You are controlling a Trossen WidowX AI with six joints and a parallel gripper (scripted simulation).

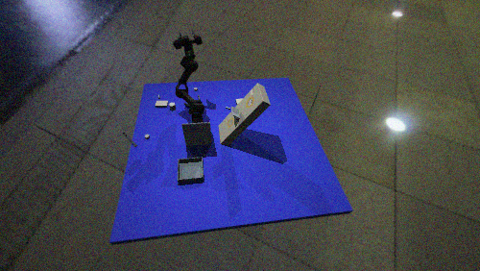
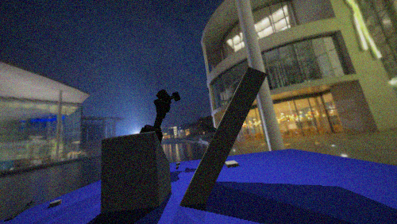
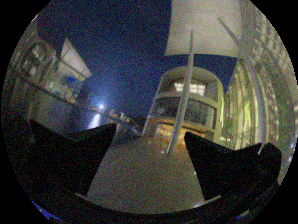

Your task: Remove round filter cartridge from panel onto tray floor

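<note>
Right now my gripper tip is 340 mm short of the round filter cartridge, 540 mm to the left of it and 230 mm above it. The rest, counted from my gripper tip: tray (100 mm behind, 780 mm to the right, 500 mm below).
</note>
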